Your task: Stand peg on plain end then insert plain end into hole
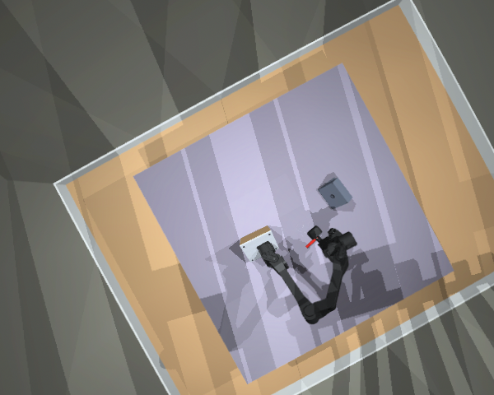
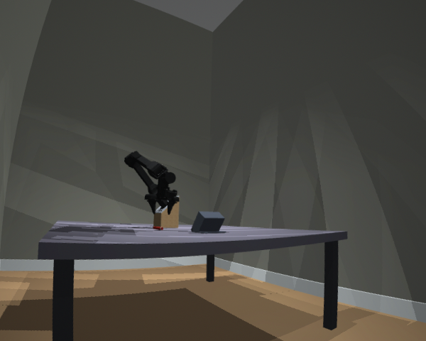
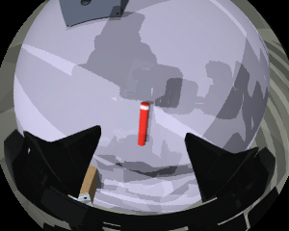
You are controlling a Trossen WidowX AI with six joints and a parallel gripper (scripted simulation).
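Now: the red peg 70 mm below my gripper tip and 10 mm behind it. The rest, counted from my gripper tip: sloped panel: 210 mm ahead, 160 mm to the left, 40 mm below.
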